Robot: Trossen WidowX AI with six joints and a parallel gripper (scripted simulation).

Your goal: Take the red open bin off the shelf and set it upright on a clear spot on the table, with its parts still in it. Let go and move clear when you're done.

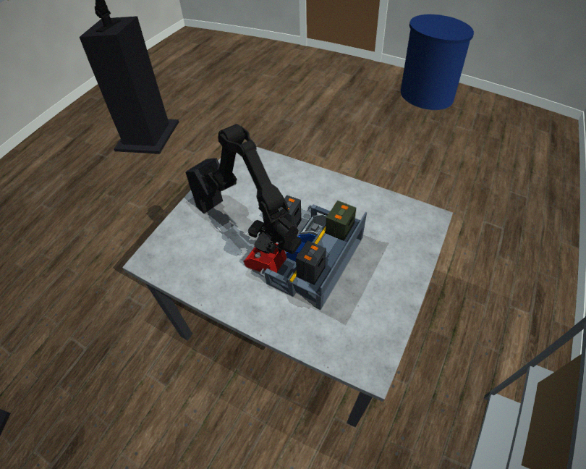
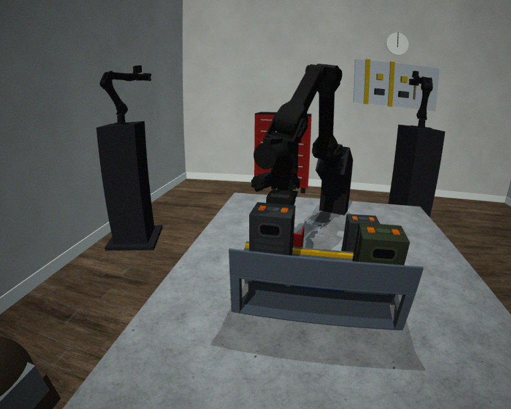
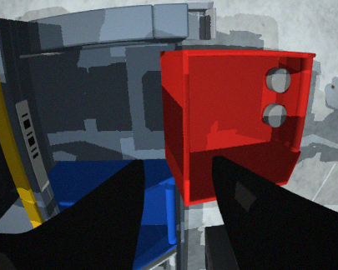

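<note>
Right now the red open bin is 60 mm behind my hand, 20 mm to the left of it and 120 mm below it. Also, from my hand: yellow rail (140 mm ahead, 70 mm to the left, 60 mm below); then grey bin (140 mm ahead, 190 mm to the left, 120 mm below); then blue bin (100 mm ahead, 80 mm to the left, 120 mm below).
</note>
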